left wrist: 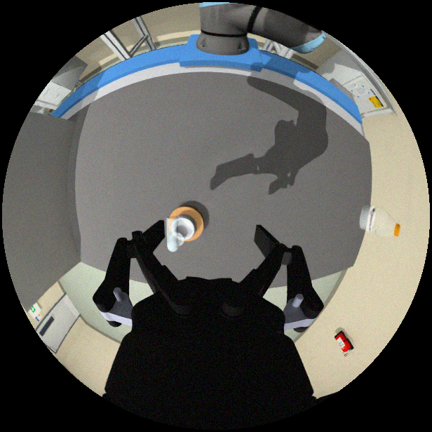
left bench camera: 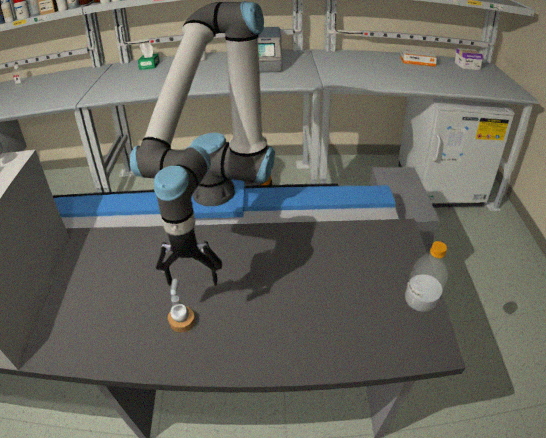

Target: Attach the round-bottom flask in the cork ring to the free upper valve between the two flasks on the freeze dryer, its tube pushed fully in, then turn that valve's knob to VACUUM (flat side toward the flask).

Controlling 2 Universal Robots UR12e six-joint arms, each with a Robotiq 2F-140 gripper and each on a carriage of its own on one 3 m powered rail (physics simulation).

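Observation:
The round-bottom flask (left bench camera: 179, 313) (left wrist: 183, 227) sits in the cork ring (left bench camera: 182, 324) (left wrist: 199, 217) on the dark bench. Its clear bent tube (left bench camera: 174, 291) (left wrist: 172, 244) points up. My left gripper (left bench camera: 192, 283) (left wrist: 209, 231) is wide open and empty, pointing down above the bench. In the bench camera view its fingers are above and a little behind the flask; in the left wrist view the flask and tube appear near the left-hand finger, between the fingertips. My right gripper does not show. The freeze dryer's flasks, upper valve and knob do not show.
A large grey box-like body (left bench camera: 25, 260) (left wrist: 40, 200) stands at the picture's left. A clear bottle with an orange cap (left bench camera: 425, 287) (left wrist: 381, 222) stands at the right edge. The blue rail (left bench camera: 320, 199) (left wrist: 125, 68) runs along the bench's back.

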